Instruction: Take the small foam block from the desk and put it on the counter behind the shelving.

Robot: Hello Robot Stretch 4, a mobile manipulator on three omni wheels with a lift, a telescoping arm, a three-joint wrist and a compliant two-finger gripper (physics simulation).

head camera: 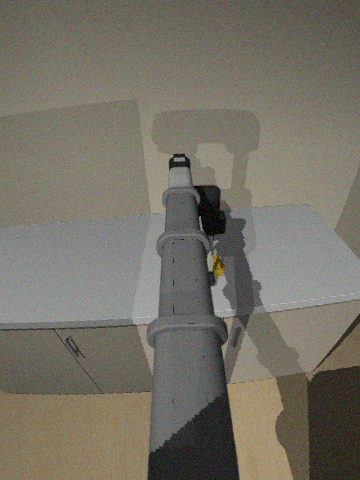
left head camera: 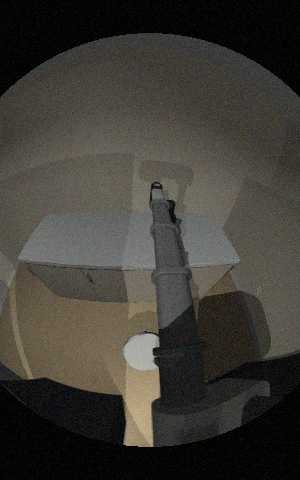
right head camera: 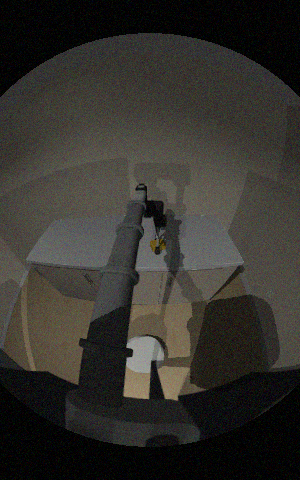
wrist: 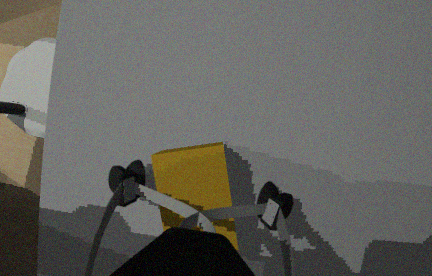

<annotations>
same spot on grey counter: point(left head camera: 100, 255) = point(head camera: 92, 301)
</annotations>
